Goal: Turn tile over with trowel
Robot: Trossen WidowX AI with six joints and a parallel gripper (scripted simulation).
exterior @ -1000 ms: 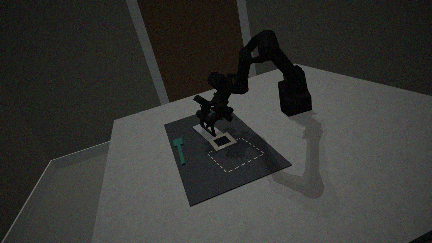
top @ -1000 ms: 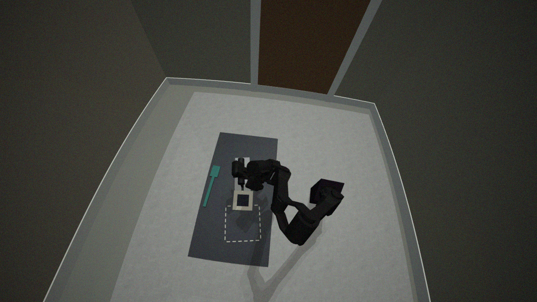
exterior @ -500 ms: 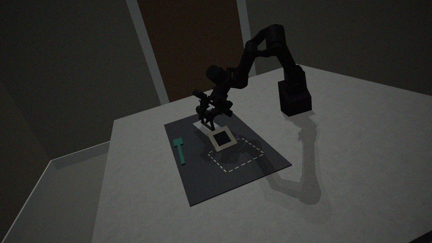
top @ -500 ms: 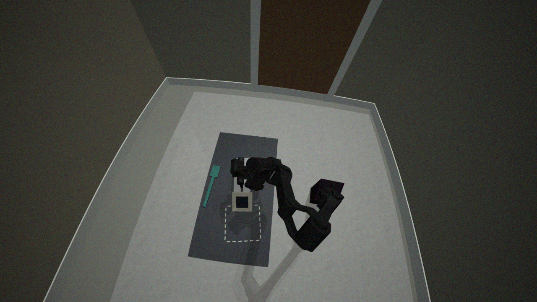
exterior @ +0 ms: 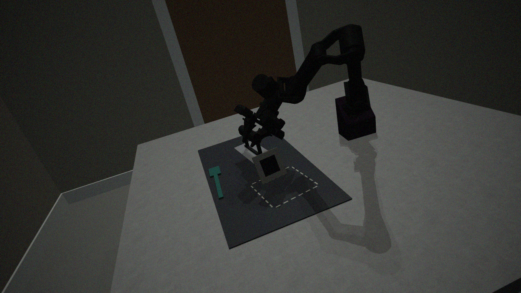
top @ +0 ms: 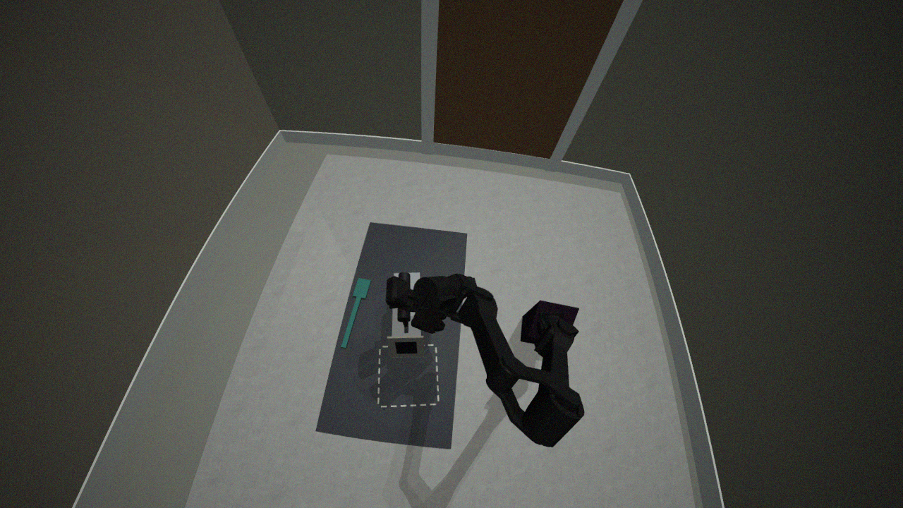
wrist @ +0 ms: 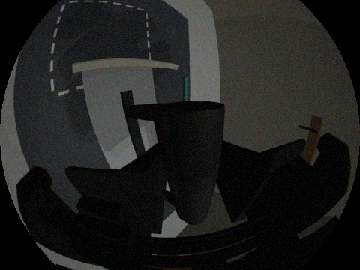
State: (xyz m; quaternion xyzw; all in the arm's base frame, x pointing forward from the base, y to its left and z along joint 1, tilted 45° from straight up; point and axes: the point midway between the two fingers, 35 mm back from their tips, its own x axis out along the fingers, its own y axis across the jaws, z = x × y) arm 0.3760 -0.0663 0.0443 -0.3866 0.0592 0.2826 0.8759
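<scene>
Now: gripper tip 40 mm past the tile, 90 mm to the right of it and 60 mm above it. The rest, counted from my gripper tip: dark mat: 10 mm behind, 120 mm below; green trowel: 130 mm ahead, 30 mm to the right, 100 mm below.
</scene>
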